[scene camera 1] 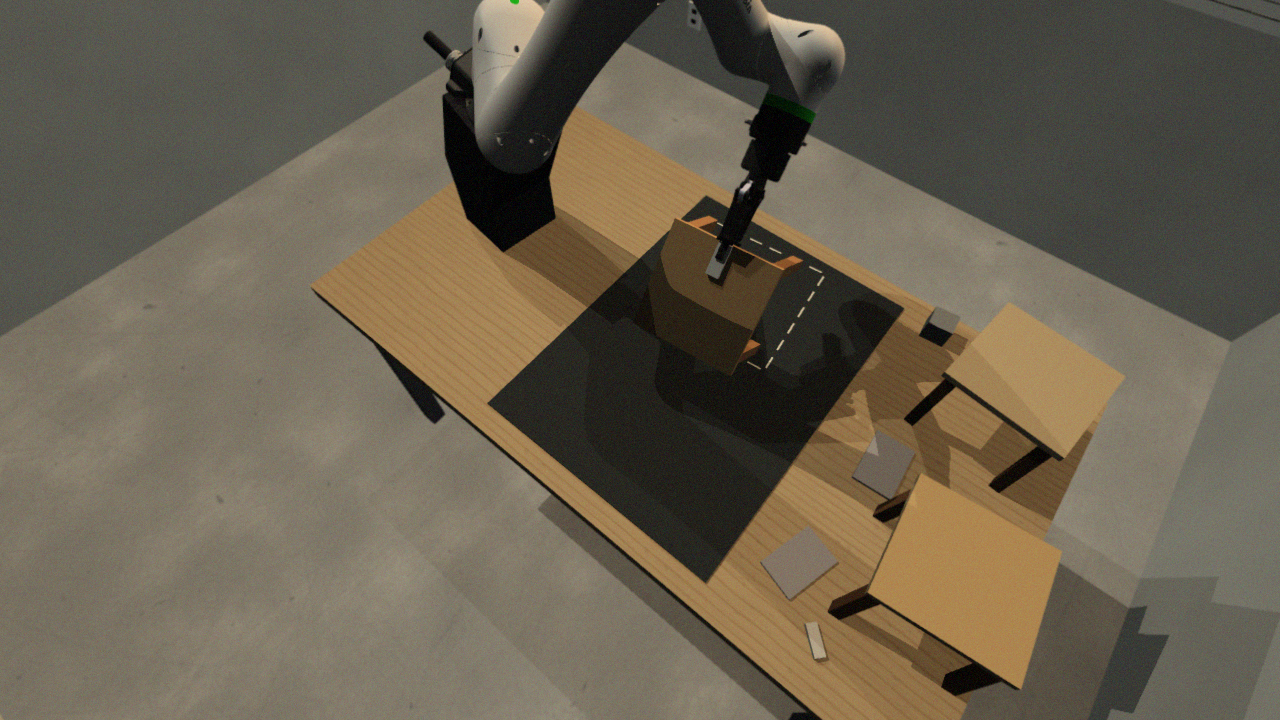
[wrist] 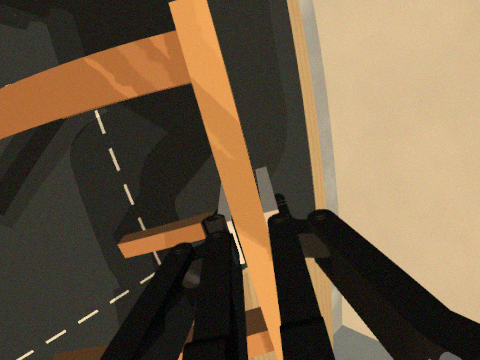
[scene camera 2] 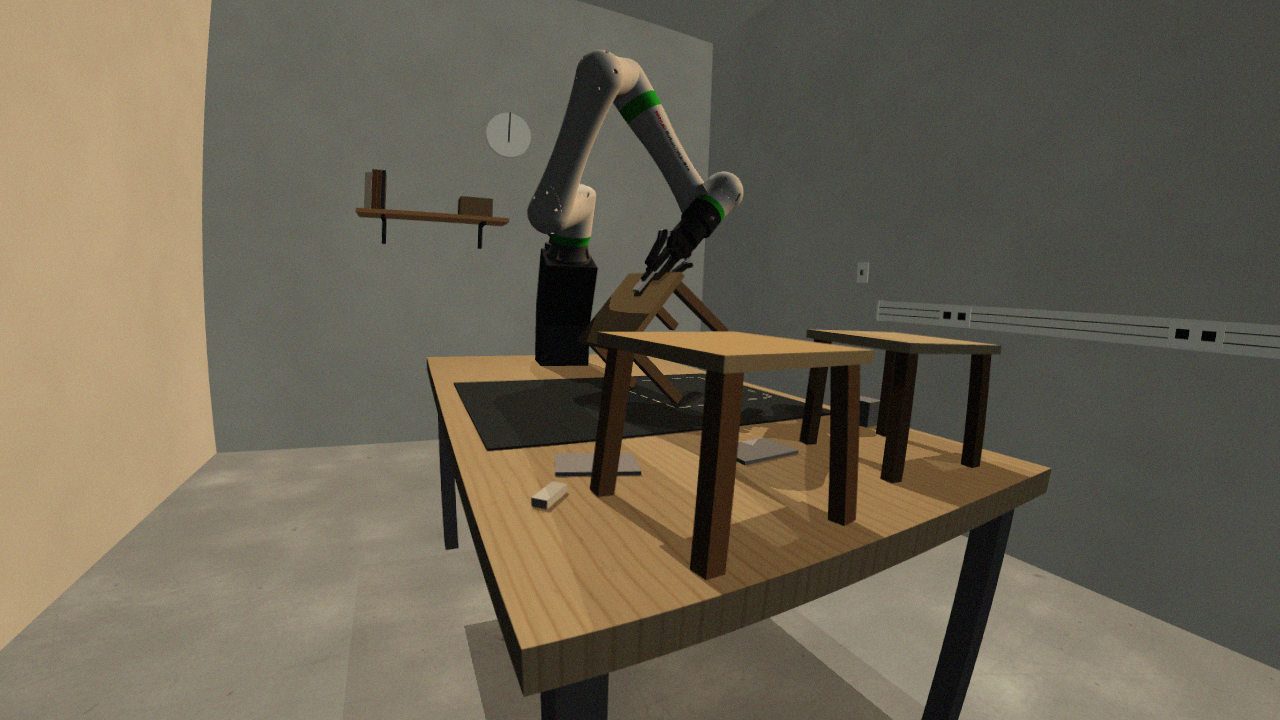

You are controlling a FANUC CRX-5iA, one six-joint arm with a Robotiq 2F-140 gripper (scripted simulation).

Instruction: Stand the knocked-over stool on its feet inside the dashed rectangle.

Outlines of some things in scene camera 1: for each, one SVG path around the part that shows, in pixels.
The gripper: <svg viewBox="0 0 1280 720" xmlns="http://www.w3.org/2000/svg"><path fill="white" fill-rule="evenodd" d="M754 139L751 140L741 163L741 167L749 171L749 174L745 181L741 182L740 187L737 187L722 230L716 238L720 241L705 272L716 279L719 279L732 251L732 245L741 246L738 242L742 240L757 208L764 199L766 191L764 188L767 179L779 182L791 155Z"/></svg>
A stool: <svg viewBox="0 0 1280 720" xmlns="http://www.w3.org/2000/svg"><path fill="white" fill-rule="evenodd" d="M675 218L633 323L731 376L738 363L751 357L758 351L761 344L752 339L750 340L779 280L797 272L803 260L791 256L771 263L738 246L732 245L732 251L719 279L716 279L705 272L720 241L716 239L717 236L709 233L714 231L718 220L710 216L690 222Z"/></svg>
